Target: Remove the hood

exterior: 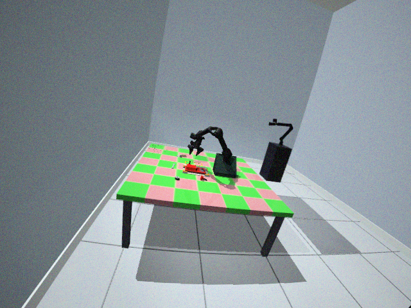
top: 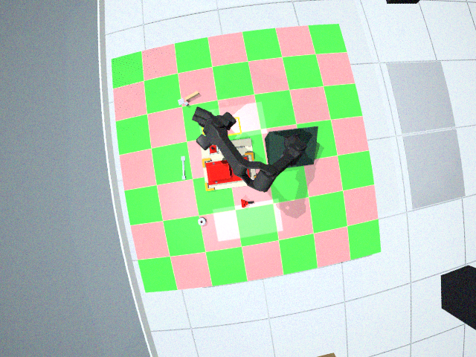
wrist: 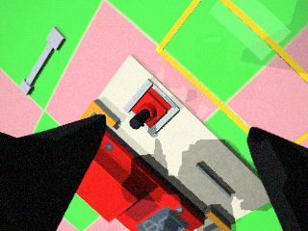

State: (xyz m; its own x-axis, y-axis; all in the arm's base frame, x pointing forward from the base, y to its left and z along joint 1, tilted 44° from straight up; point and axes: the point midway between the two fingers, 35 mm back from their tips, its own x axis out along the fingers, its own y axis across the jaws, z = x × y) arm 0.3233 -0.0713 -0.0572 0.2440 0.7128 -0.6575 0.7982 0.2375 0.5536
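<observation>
Now: gripper tip 10 mm short of the red hood, 160 mm to the right of it and 70 mm above it. From my gripper tip the other things lie so: white rod: 190 mm ahead, 110 mm to the left, 100 mm below.
</observation>
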